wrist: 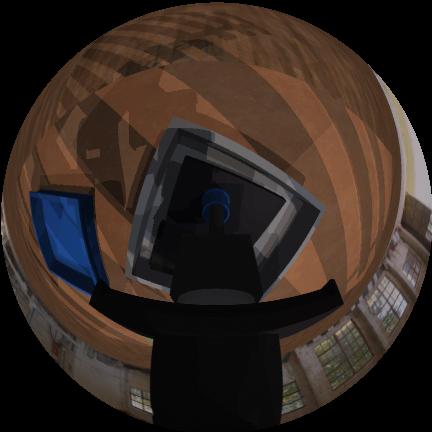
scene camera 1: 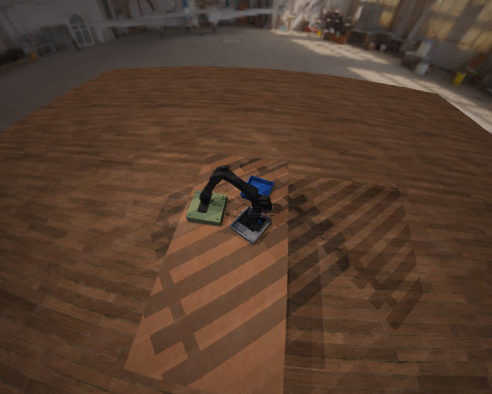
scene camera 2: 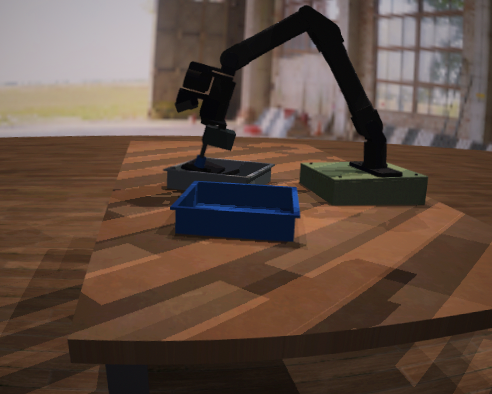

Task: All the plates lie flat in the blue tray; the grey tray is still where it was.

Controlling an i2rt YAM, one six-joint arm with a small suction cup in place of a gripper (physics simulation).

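Places are measured from the arm's base along level axes (x down, y back, z left), in centimetres.
Pixels of known places: end effector, tool point: (wrist: 215, 194) (scene camera 1: 260, 222) (scene camera 2: 197, 169); arm's base, origin of the base link: (scene camera 1: 204, 202) (scene camera 2: 374, 170).
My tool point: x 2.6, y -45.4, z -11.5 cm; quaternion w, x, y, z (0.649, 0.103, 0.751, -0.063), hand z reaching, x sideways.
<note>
For each thing: its top centre in the pictures, then the offset to it from my tool point.
- grey tray, middle of its top: (wrist: 229, 246) (scene camera 2: 222, 166) (scene camera 1: 251, 222) dx -0.8, dy +6.6, dz -1.2 cm
- blue tray, middle of its top: (scene camera 2: 240, 195) (wrist: 54, 247) (scene camera 1: 257, 188) dx -0.8, dy +4.8, dz +33.9 cm
- black square plate, middle of its top: (wrist: 227, 214) (scene camera 2: 204, 161) (scene camera 1: 257, 222) dx -2.1, dy +1.7, dz -0.8 cm
- dark plate, middle of its top: (scene camera 2: 218, 171) dx +0.1, dy +5.5, dz +1.1 cm
A grey tray (scene camera 1: 243, 232) (scene camera 2: 221, 180) (wrist: 139, 225) stands on the wooden table behind the blue tray (scene camera 1: 262, 182) (scene camera 2: 237, 227) (wrist: 60, 229). The blue tray looks empty. My suction cup (scene camera 2: 201, 161) (wrist: 216, 203) is down in the grey tray, pressed on a black square plate (scene camera 2: 212, 167) (wrist: 254, 205). The plate sits tilted at about the height of the tray's rim and looks stuck to the cup. Another dark plate (scene camera 2: 231, 171) lies lower in the grey tray. In scene camera 1 the arm hides the cup.
The arm's green base block (scene camera 1: 212, 213) (scene camera 2: 362, 188) stands beside the grey tray. The two trays are close together, with a narrow gap between them. The table's edge (scene camera 2: 244, 345) is well away from them.
</note>
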